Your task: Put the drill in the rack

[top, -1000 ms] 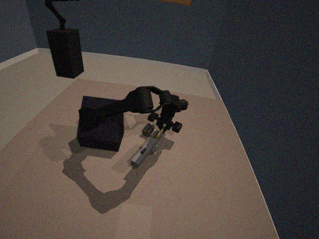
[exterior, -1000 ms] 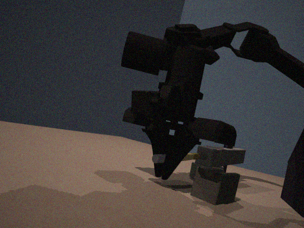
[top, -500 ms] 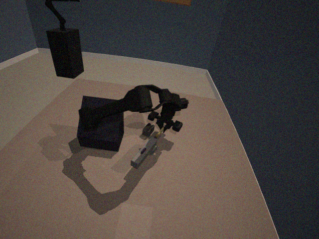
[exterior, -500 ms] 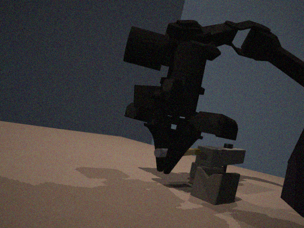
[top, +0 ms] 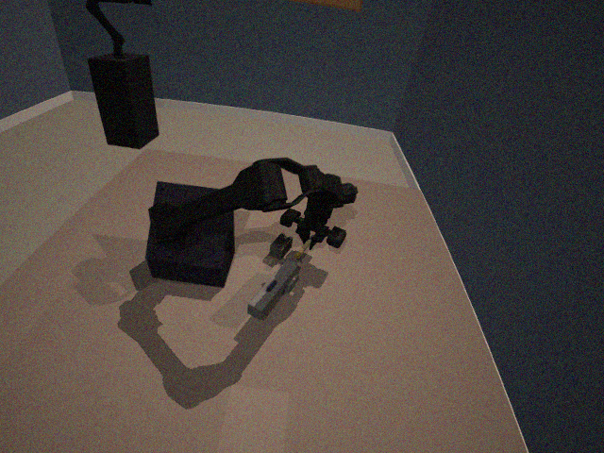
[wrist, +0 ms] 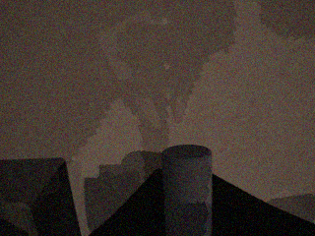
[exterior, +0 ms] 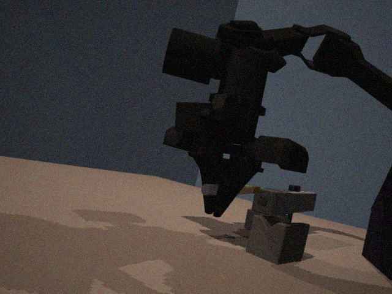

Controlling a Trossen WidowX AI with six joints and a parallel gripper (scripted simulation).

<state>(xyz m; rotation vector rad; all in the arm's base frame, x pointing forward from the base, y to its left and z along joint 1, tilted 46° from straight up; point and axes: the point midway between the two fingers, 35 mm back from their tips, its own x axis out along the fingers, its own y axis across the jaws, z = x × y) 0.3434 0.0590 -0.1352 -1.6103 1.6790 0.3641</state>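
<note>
My gripper tip is now 1 cm past the drill, 4 cm to the left of it and 4 cm below it. From my gripper tip the other things lie so: rack (8 cm behind, 1 cm to the right, 1 cm below); dark key (7 cm behind, 21 cm to the right, 3 cm above); grey housing block (7 cm behind, 19 cm to the right, 2 cm above).
</note>
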